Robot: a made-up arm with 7 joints.
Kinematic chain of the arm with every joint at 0, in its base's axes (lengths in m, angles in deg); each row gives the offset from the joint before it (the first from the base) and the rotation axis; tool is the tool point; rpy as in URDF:
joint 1: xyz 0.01 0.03 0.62 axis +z
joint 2: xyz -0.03 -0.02 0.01 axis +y
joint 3: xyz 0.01 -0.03 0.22 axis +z
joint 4: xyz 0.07 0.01 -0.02 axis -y
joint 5: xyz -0.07 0 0.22 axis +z
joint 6: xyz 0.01 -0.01 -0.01 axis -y
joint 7: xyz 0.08 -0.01 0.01 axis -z
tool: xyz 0.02 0 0.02 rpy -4.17 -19.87 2.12
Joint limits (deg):
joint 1: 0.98..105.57
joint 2: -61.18..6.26
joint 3: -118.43..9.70
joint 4: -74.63..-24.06
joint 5: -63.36..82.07
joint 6: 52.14..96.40
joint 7: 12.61..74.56
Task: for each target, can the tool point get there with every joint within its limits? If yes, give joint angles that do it. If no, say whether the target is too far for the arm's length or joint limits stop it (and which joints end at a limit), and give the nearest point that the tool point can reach.
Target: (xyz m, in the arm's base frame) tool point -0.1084 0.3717 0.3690
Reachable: no: joint limits stop it (at a limit: joint 1, joint 2, joint 4, joint 6) | nearest point -0.0977 0.3721 0.8820 | short by 0.513 m
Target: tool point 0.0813 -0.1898 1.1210
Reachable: yes | joints 28.72 -3.08 -82.23 -28.79 20.09 71.37 55.89
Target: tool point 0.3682 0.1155 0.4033
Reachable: no: joint limits stop it (at a limit: joint 1, joint 2, joint 3, joint 4, joint 6) | nearest point 0.4564 -0.2197 0.6373 | short by 0.418 m
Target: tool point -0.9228 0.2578 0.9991
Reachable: no: too far | nearest point -0.4296 0.0130 0.9686 | short by 0.551 m
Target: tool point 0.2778 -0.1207 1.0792
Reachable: yes | joints 80.65 -27.10 -63.50 -46.53 67.45 70.45 53.40
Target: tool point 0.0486 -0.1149 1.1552
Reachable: yes | joints 78.85 -26.59 -3.87 -29.64 -42.51 85.42 46.36
